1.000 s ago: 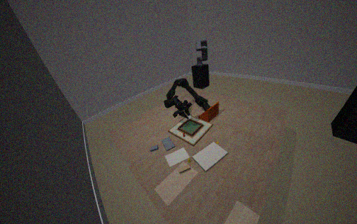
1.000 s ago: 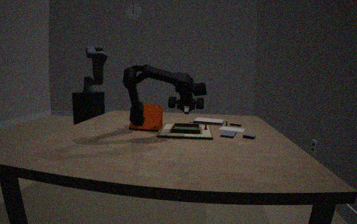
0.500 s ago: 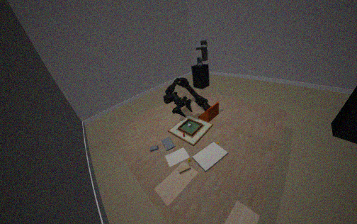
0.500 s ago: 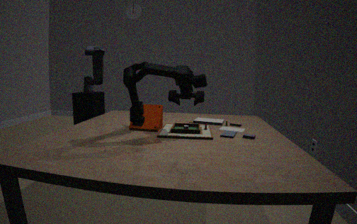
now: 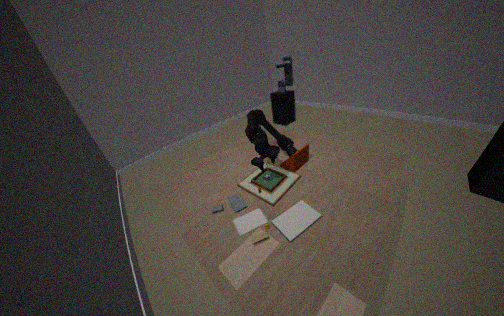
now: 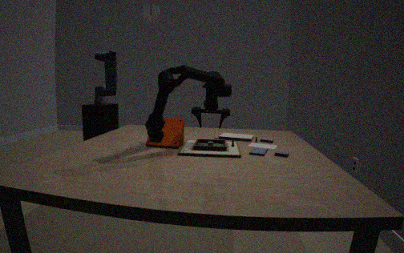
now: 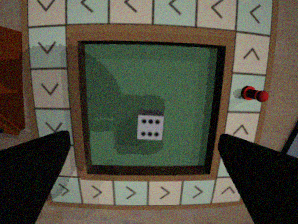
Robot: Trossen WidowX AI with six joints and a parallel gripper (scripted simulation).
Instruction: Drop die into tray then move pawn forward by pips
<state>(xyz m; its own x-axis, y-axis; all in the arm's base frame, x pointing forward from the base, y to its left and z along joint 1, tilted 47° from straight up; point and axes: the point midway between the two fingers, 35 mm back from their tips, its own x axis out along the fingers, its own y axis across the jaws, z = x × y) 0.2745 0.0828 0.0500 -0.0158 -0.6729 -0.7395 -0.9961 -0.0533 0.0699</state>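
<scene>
Now: gripper tip 120 mm short of the red pawn, 30 mm to the right of it and 80 mm above it. Also, from my gripper tip: white die (10 mm ahead, 20 mm to the right, 80 mm below); then green dice tray (10 mm ahead, 100 mm below).
</scene>
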